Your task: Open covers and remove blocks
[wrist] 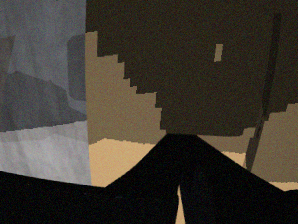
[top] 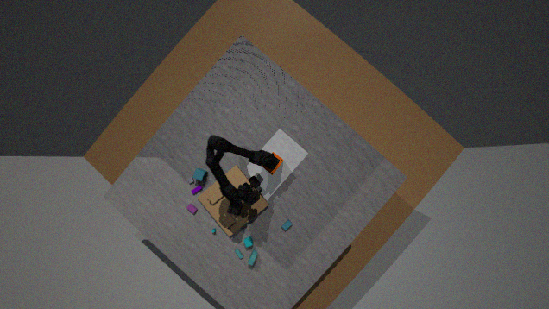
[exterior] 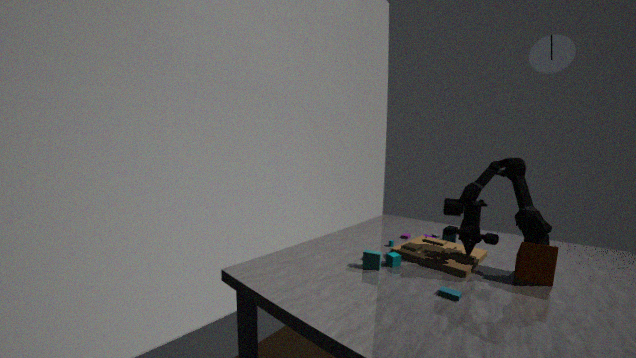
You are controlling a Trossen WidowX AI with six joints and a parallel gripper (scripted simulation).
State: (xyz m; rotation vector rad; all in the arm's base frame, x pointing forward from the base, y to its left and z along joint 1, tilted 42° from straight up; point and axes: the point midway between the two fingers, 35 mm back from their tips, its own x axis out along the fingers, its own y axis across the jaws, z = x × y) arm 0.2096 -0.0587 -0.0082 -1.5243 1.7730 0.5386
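Right now my gripper tip is 10 cm short of the tan puzzle board, 4 cm to the left of it and 1 cm above it. Also, from my gripper tip: flat teal block: 31 cm to the left, 4 cm ahead, 2 cm below.
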